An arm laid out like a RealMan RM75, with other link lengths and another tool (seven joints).
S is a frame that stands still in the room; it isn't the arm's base.
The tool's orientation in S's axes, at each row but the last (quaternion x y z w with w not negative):
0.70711, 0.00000, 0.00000, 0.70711
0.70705, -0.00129, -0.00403, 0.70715
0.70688, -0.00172, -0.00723, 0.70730
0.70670, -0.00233, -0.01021, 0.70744
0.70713, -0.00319, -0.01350, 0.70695
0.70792, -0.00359, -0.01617, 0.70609
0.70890, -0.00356, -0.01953, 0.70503
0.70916, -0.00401, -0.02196, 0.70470
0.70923, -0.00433, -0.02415, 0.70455
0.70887, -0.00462, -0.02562, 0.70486
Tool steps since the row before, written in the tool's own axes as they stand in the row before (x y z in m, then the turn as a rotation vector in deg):
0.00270, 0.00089, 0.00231, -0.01, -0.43, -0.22
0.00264, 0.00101, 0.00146, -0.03, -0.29, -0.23
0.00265, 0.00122, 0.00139, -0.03, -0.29, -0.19
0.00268, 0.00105, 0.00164, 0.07, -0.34, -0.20
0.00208, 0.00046, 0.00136, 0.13, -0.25, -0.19
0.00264, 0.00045, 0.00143, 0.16, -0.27, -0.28
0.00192, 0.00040, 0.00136, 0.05, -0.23, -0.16
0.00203, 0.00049, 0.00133, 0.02, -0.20, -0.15
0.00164, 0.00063, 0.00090, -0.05, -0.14, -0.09
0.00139, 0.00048, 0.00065, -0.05, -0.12, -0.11
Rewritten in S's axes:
0.00270, -0.00231, 0.00089, -0.01, 0.22, -0.43
0.00263, -0.00148, 0.00100, -0.03, 0.23, -0.29
0.00264, -0.00142, 0.00120, -0.03, 0.19, -0.29
0.00266, -0.00169, 0.00102, 0.07, 0.20, -0.34
0.00205, -0.00141, 0.00043, 0.13, 0.19, -0.25
0.00261, -0.00150, 0.00040, 0.16, 0.28, -0.27
0.00188, -0.00142, 0.00035, 0.05, 0.16, -0.23
0.00199, -0.00141, 0.00043, 0.02, 0.15, -0.20
0.00162, -0.00097, 0.00058, -0.05, 0.09, -0.14
0.00137, -0.00071, 0.00044, -0.05, 0.11, -0.12

